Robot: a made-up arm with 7 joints. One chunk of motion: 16 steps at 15 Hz.
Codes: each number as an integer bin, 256 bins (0 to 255) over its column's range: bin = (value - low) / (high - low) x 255, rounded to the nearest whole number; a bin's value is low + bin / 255 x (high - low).
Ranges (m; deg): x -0.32..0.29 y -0.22..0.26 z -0.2..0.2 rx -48..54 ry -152..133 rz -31..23
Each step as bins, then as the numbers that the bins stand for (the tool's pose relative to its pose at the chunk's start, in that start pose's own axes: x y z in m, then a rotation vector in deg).
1 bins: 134 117 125 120 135 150
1 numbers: 0.0005 0.0002 -0.0039 0.00 -1.12 0.76
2 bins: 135 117 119 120 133 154
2 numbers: 0.0029 0.0002 -0.0133 0.00 -3.35 1.61
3 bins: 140 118 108 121 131 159
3 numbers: 0.0149 0.0021 -0.0306 0.40 -5.59 2.67
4 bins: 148 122 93 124 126 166
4 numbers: 0.0340 0.0096 -0.0541 1.60 -11.18 4.15
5 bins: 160 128 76 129 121 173
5 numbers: 0.0627 0.0209 -0.0808 3.60 -16.76 5.64
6 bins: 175 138 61 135 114 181
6 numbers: 0.0986 0.0398 -0.1043 6.00 -24.59 7.33
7 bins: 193 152 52 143 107 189
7 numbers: 0.1417 0.0661 -0.1184 9.20 -32.41 9.02
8 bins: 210 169 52 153 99 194
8 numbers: 0.1824 0.0981 -0.1184 13.20 -41.35 10.08
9 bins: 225 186 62 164 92 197
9 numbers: 0.2182 0.1301 -0.1027 17.60 -49.18 10.72
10 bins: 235 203 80 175 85 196
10 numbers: 0.2422 0.1621 -0.0745 22.00 -57.00 10.51
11 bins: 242 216 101 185 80 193
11 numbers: 0.2589 0.1866 -0.0416 26.00 -62.59 9.87
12 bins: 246 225 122 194 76 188
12 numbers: 0.2685 0.2035 -0.0086 29.60 -67.06 8.81
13 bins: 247 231 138 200 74 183
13 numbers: 0.2709 0.2148 0.0165 32.00 -69.29 7.75
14 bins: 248 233 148 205 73 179
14 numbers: 0.2733 0.2186 0.0322 34.00 -70.41 6.91
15 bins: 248 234 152 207 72 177
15 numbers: 0.2733 0.2205 0.0384 34.80 -71.53 6.48
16 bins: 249 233 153 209 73 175
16 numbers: 0.2756 0.2186 0.0400 35.60 -70.41 6.06
